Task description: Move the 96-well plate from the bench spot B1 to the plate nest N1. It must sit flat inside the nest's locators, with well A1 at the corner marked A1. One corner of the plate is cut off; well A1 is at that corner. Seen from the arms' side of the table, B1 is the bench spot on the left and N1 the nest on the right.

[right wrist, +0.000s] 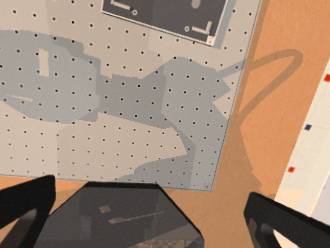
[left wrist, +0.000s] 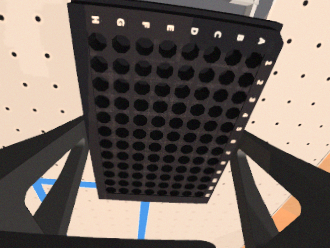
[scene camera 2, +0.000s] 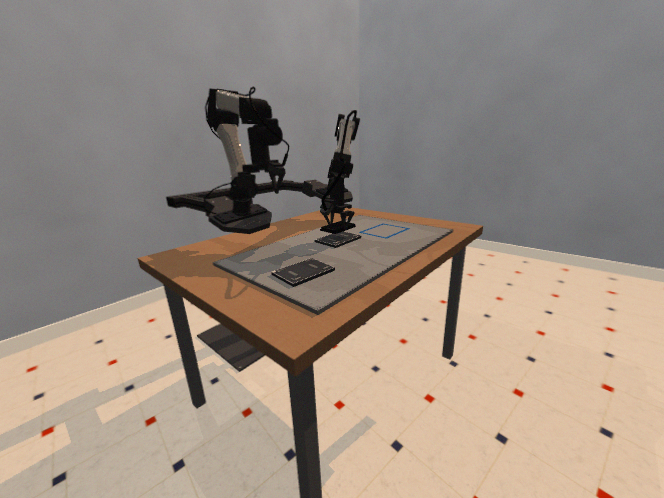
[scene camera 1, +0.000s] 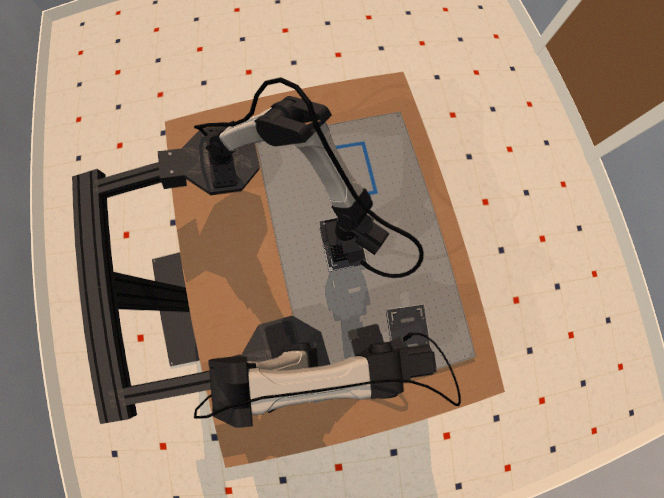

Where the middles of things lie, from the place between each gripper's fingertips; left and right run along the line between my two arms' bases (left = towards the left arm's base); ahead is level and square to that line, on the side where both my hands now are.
Right now the black 96-well plate [left wrist: 169, 137] is right at my left hand [scene camera 1: 343, 238]. Also, from my left hand: nest N1 [scene camera 2: 302, 269]: 340 mm to the right, 90 mm ahead, 50 mm below.
Right now my right hand [scene camera 2: 265, 195] is 24 cm above the nest N1, 16 cm short of it and 2 cm to the left of it. The rest, counted from my right hand: black 96-well plate (31 cm to the left, 18 cm below, 7 cm ahead).
